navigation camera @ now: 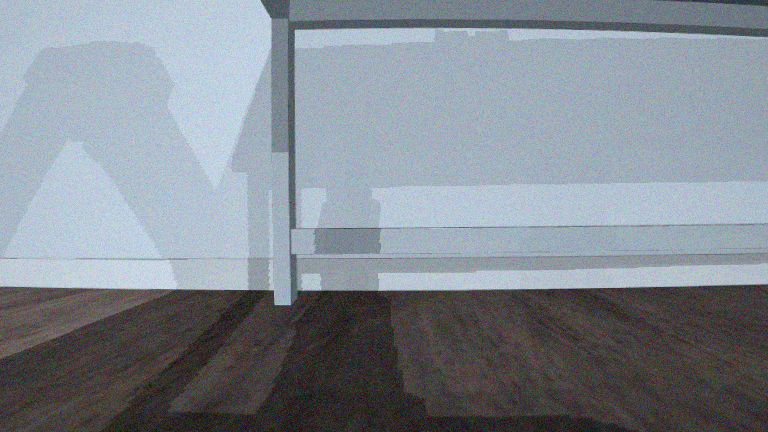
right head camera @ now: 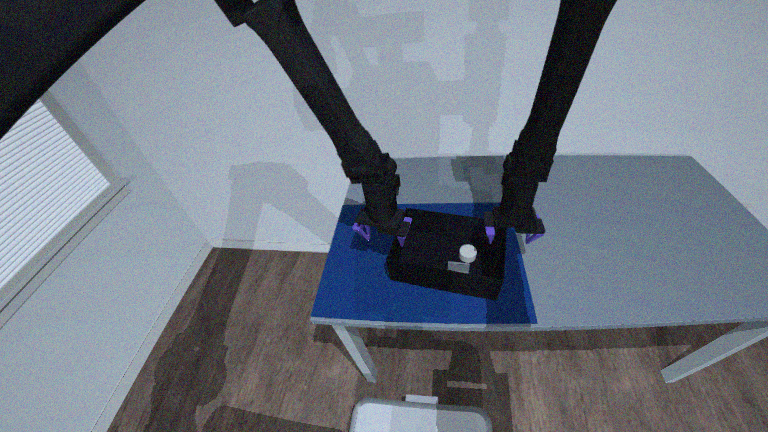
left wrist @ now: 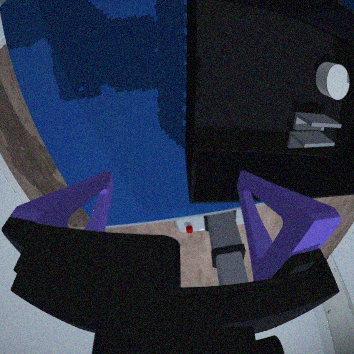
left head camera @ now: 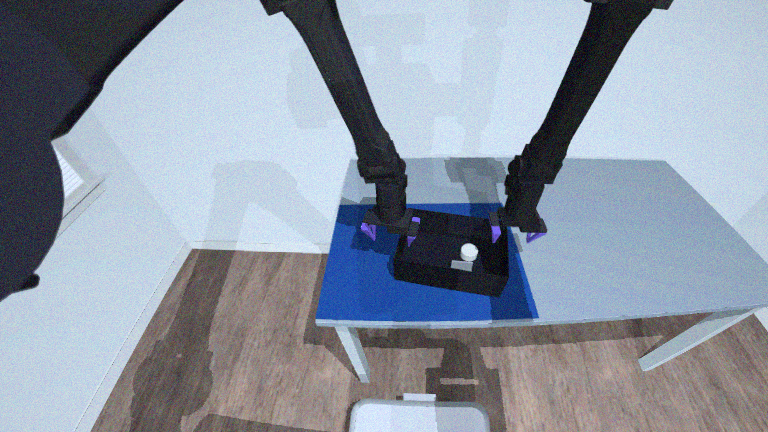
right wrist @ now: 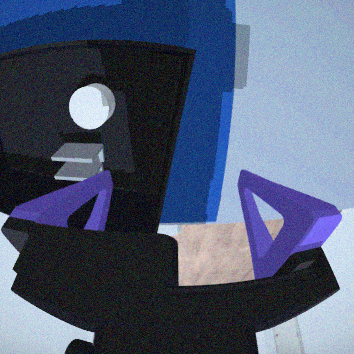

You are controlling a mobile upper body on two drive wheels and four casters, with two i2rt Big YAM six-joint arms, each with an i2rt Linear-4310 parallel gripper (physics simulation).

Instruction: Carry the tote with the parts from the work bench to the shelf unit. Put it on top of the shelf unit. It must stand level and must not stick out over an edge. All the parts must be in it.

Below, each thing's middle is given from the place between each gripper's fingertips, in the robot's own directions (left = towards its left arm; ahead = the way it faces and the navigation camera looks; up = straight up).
My left hand is 17 cm to the left of the black tote (right head camera: 434, 238), 7 cm above it and 3 cm short of it. The rest, counted from my left hand: white cylinder (right wrist: 89, 106) (23 cm to the right, 10 cm below, 5 cm ahead).
My right gripper is now 10 cm to the right of the white cylinder, 9 cm above it and 3 cm short of it. From my right hand the other things lie so: black tote (15 cm to the left, 6 cm below, 1 cm ahead).
